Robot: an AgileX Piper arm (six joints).
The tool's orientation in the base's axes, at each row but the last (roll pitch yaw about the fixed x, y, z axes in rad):
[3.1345 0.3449 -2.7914]
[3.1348 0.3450 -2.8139]
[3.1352 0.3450 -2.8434]
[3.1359 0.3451 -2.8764]
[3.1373 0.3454 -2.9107]
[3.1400 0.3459 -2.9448]
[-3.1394 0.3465 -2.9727]
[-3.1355 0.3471 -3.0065]
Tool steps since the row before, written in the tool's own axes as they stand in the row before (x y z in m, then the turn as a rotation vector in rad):
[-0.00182 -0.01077 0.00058 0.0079 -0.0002 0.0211]
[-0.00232 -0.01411 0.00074 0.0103 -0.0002 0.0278]
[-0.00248 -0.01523 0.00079 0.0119 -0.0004 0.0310]
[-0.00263 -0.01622 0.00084 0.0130 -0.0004 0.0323]
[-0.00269 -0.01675 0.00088 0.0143 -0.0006 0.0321]
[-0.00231 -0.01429 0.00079 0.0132 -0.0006 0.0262]
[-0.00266 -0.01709 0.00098 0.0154 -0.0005 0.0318]
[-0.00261 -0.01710 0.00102 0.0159 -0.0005 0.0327]
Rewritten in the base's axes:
[0.00551 -0.00945 0.00000 -0.0003 -0.0002 -0.0225]
[0.00687 -0.01256 0.00000 -0.0003 -0.0001 -0.0296]
[0.00699 -0.01378 0.00000 -0.0006 -0.0004 -0.0332]
[0.00694 -0.01492 0.00001 -0.0012 -0.0006 -0.0348]
[0.00661 -0.01565 0.00002 -0.0024 -0.0010 -0.0350]
[0.00520 -0.01353 0.00002 -0.0034 -0.0012 -0.0291]
[0.00565 -0.01637 0.00002 -0.0035 -0.0012 -0.0351]
[0.00504 -0.01658 0.00003 -0.0037 -0.0012 -0.0362]

